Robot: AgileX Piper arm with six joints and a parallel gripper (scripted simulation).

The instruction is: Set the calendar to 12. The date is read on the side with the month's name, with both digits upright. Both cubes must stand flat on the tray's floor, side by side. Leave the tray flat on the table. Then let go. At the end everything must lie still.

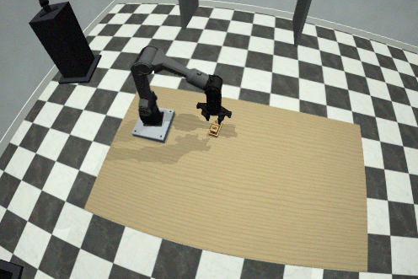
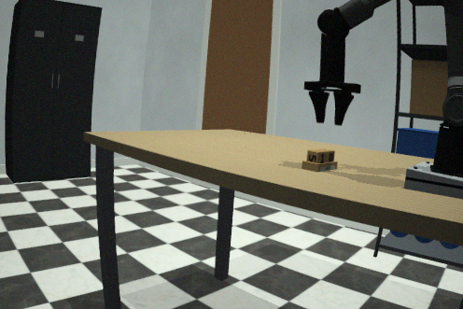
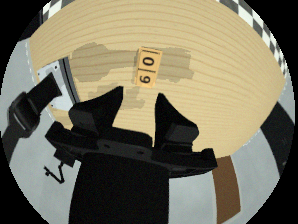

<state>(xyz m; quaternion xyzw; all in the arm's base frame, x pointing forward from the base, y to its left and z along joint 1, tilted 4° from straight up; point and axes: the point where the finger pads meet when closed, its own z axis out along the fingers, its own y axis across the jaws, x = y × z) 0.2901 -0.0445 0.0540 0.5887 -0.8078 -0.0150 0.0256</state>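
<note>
The wooden tray lies 100 mm below my hand, 20 mm to the left of it and 10 mm ahead of it.
</note>
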